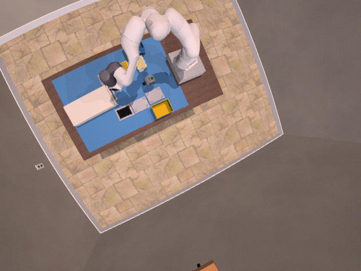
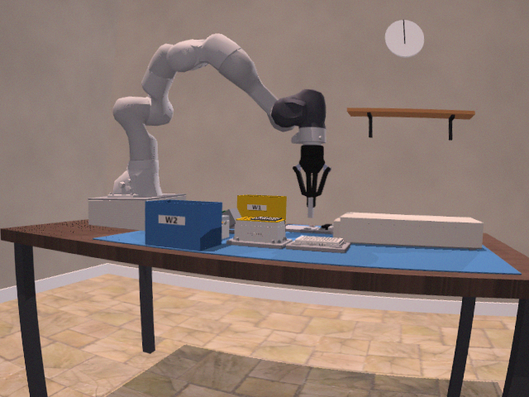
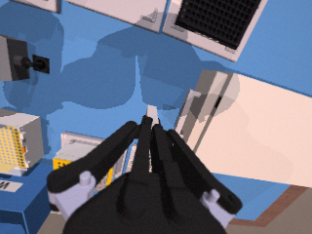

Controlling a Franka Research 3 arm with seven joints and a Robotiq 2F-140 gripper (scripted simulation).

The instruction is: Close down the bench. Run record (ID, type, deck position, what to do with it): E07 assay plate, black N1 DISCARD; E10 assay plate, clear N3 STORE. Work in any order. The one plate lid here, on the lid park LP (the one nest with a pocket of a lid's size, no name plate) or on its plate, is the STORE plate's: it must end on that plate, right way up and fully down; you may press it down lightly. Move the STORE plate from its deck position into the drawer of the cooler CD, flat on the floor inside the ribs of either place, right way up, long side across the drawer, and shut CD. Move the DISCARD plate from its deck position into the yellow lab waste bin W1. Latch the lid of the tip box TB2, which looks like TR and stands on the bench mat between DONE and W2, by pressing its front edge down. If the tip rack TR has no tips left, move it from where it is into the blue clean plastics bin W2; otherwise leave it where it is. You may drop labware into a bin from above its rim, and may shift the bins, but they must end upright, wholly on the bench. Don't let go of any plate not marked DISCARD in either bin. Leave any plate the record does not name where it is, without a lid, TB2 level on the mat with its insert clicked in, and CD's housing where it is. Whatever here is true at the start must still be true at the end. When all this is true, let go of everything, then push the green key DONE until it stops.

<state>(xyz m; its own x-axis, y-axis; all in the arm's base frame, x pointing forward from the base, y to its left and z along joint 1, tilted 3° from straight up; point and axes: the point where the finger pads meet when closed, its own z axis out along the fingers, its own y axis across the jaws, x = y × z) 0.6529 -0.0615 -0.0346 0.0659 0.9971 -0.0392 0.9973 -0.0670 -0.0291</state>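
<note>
Right now my hand is 9 cm short of the black plate, 19 cm to the right of it and 8 cm above it. The rest, counted from my hand: nest N1: 9 cm ahead, 19 cm to the left, 10 cm below; clear plate: 5 cm ahead, 19 cm to the right, 8 cm below; white plate lid: 19 cm ahead, 1 cm to the right, 7 cm below.
</note>
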